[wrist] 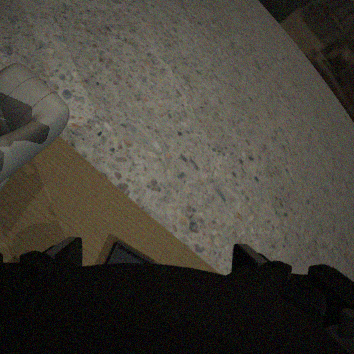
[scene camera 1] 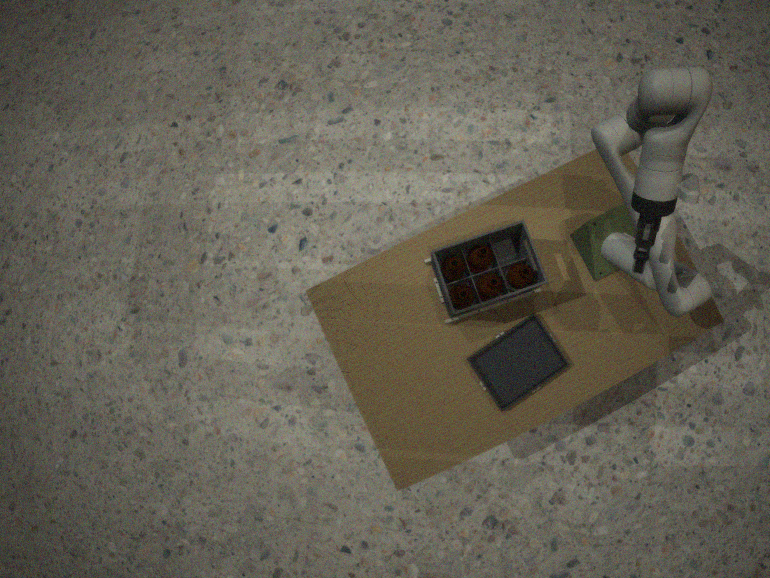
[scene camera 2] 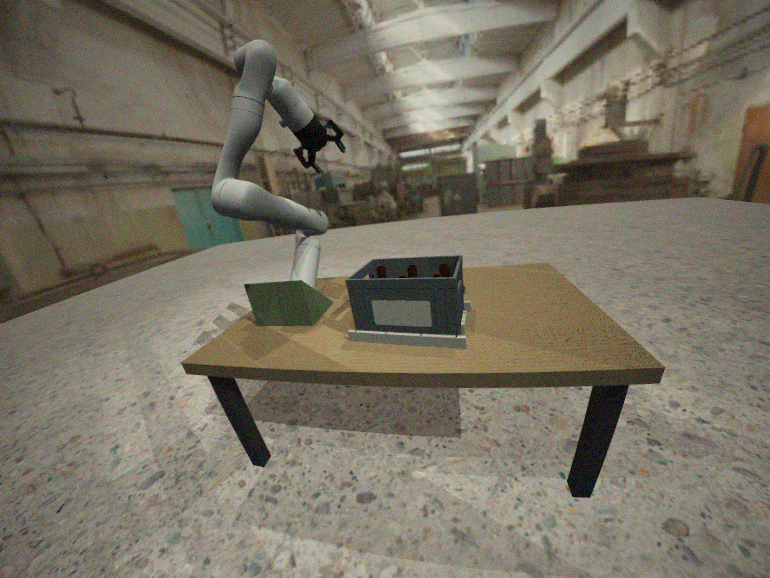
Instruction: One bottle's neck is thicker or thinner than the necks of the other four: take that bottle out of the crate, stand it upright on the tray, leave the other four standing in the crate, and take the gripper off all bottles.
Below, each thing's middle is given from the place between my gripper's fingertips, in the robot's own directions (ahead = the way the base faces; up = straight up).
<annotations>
I see the dark flat tray (scene camera 1: 519,361) 220 mm ahead of my hand, 150 mm to the left of it and 470 mm below it.
</annotations>
